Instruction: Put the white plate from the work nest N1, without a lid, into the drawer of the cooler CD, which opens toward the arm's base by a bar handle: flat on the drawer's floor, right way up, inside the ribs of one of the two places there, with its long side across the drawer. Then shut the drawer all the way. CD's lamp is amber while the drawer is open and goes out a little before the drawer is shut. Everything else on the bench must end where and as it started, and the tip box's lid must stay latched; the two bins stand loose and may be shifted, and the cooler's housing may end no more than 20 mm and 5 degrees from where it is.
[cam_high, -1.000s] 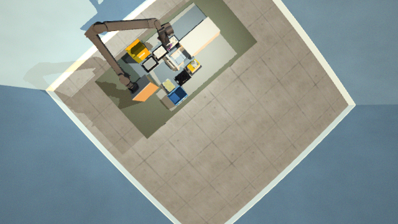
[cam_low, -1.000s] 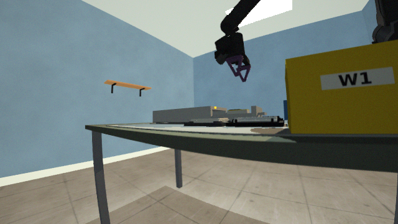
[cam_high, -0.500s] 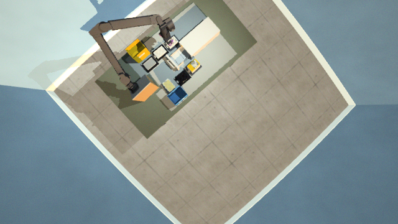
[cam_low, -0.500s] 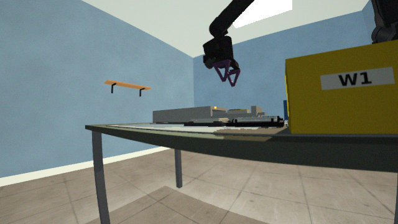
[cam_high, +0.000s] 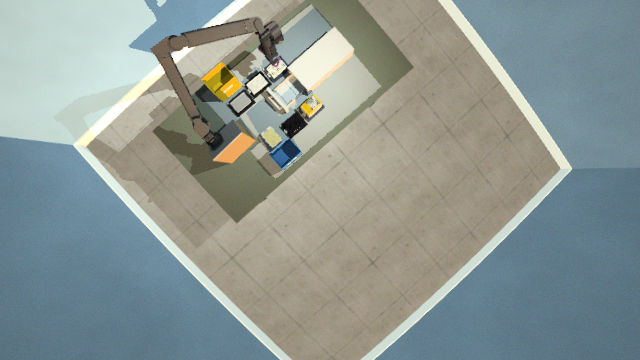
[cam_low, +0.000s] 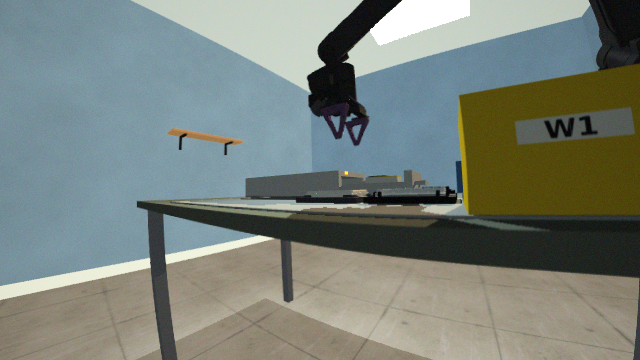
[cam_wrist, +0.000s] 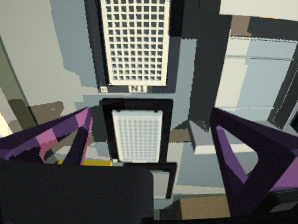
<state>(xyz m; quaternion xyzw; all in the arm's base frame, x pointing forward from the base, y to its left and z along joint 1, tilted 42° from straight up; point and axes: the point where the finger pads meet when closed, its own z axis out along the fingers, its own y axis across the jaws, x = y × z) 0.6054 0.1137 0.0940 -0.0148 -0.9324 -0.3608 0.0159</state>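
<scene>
My gripper is now 130 mm above the white plate, 30 mm short of it and 20 mm to the right of it. The rest, counted from my hand: cooler CD 170 mm to the right, 130 mm ahead, 120 mm below; cooler drawer 160 mm to the right, 130 mm below; yellow tip box 360 mm to the right, 100 mm below, 10 mm ahead.
</scene>
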